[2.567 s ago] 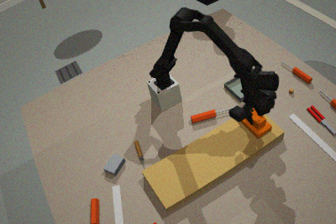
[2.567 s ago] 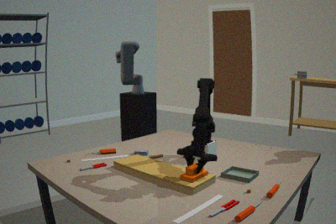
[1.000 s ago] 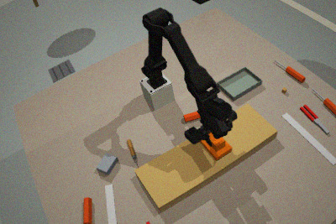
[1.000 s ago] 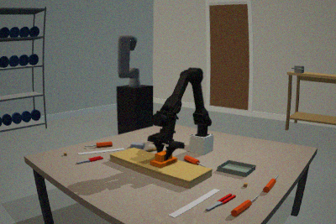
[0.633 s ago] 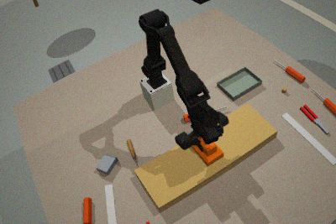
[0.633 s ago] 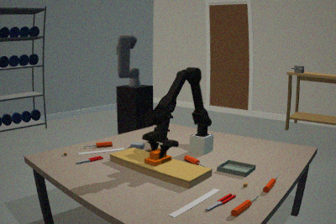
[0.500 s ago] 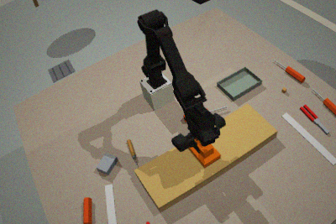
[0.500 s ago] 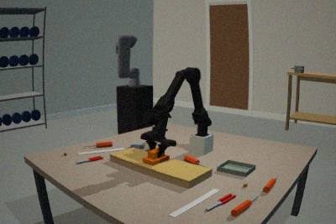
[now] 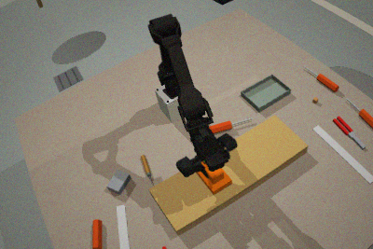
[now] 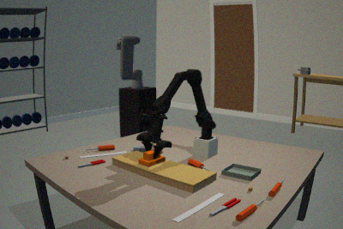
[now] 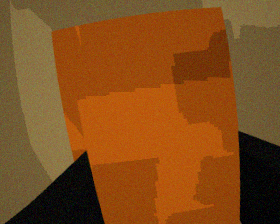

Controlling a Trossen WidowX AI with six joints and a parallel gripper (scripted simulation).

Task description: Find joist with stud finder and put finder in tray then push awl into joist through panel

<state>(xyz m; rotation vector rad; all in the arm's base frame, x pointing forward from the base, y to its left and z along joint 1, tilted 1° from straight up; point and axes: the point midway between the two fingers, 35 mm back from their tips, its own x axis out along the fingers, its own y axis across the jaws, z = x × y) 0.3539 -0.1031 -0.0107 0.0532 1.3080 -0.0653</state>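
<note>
Right now my gripper tip is 19 cm past the grey-green tray, 41 cm to the right of it and 5 cm above it. Also, from my gripper tip: orange stud finder (2 cm behind, 2 cm above); grey block (21 cm behind, 25 cm to the right, 5 cm below); awl (19 cm behind, 15 cm to the right, 6 cm below).
</note>
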